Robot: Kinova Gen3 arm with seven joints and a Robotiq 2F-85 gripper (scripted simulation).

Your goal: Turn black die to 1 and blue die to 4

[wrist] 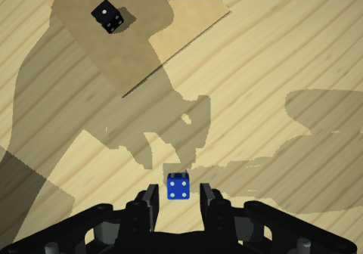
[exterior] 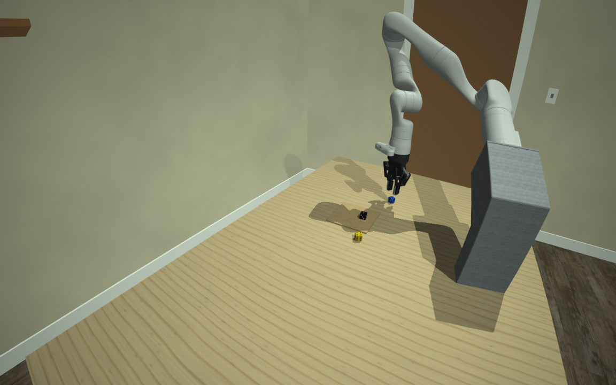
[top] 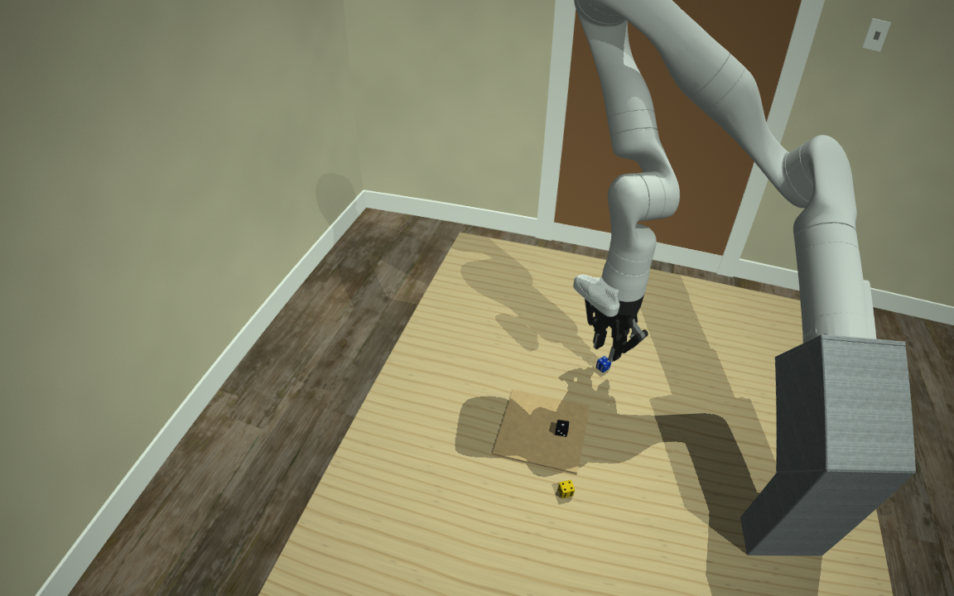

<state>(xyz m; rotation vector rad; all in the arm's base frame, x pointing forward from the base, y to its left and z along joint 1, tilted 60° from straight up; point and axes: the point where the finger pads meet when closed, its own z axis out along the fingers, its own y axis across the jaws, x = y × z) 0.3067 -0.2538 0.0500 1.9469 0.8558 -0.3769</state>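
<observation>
My hand is 50 mm above the blue die. The rest, counted from my hand: yellow die (50 mm ahead, 270 mm to the left, 50 mm below); black die (70 mm ahead, 160 mm to the left, 40 mm below); tan mat (100 mm ahead, 160 mm to the left, 60 mm below).
</observation>
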